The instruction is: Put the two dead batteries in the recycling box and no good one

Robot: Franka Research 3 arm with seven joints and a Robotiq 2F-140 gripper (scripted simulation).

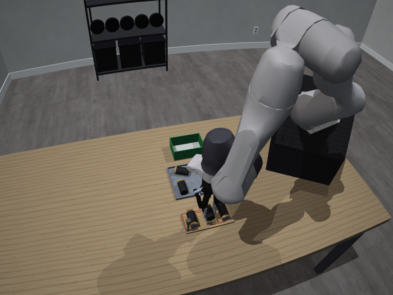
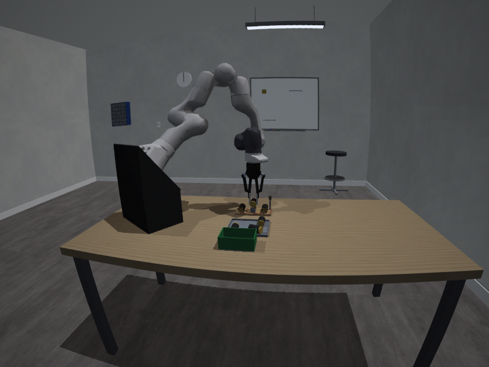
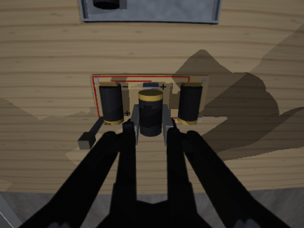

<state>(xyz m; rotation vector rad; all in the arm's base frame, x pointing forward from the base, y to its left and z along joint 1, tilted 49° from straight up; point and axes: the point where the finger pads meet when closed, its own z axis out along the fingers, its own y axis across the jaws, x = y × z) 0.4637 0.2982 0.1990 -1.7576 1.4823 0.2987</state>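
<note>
Right now my hand is 8 cm above the wooden holder board and 1 cm to the left of it. Also, from my hand: grey tray: 21 cm to the right, 8 cm below, 6 cm ahead; bulb: 8 cm ahead, 6 cm to the left; thin post: 8 cm ahead, 6 cm to the left, 4 cm below.
</note>
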